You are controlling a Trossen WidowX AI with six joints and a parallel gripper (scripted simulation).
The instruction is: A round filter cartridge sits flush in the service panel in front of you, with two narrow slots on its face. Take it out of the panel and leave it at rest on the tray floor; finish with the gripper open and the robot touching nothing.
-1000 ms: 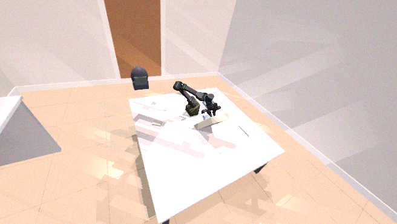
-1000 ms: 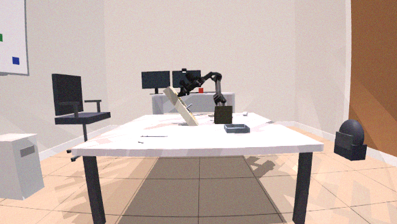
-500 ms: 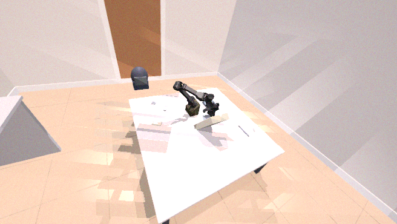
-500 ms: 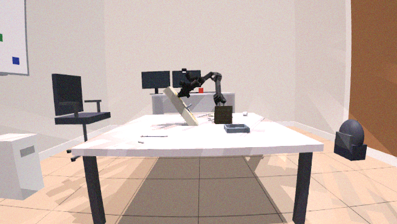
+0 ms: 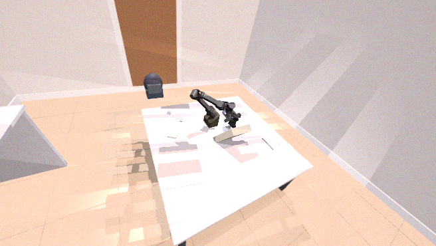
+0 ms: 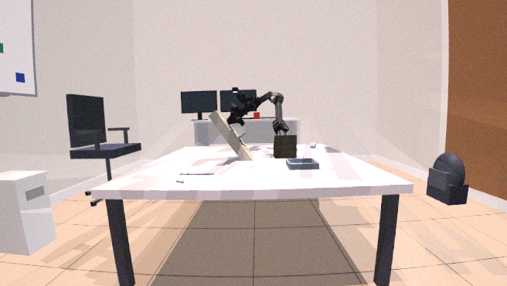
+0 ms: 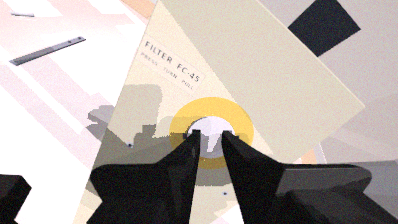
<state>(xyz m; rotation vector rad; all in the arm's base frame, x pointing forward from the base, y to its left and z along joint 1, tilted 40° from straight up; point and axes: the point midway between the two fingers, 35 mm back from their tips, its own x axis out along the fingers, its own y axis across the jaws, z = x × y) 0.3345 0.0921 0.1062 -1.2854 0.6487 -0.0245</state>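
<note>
The beige service panel is 40 mm behind my gripper tip and 80 mm below it. Also, from my gripper tip: grey tray (430 mm behind, 280 mm to the left, 220 mm below); then round filter cartridge (10 mm ahead, 10 mm below).
</note>
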